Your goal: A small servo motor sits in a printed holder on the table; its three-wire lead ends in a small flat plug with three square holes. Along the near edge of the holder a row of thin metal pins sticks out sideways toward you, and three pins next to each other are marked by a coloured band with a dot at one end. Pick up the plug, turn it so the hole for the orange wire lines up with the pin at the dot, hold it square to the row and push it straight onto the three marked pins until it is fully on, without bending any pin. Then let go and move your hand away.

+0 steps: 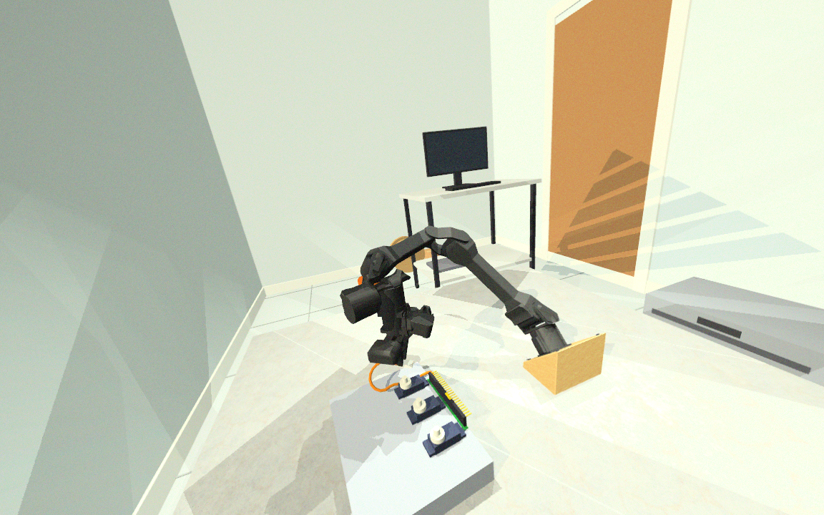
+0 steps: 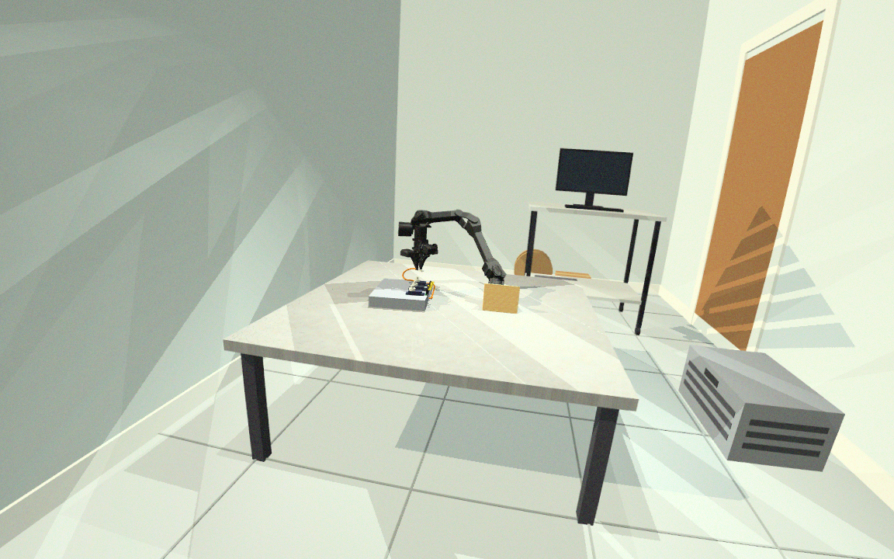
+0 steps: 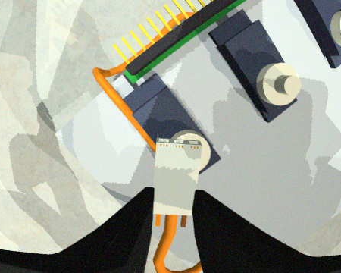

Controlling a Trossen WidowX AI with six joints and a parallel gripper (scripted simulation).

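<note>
The yellow band is 90 mm to the left of my gripper tip, 70 mm behind it and 40 mm below it. From my gripper tip the other things lie so: holder block: 100 mm to the left, 90 mm below, 90 mm ahead; black pin header: 80 mm to the left, 70 mm behind, 60 mm below.
</note>
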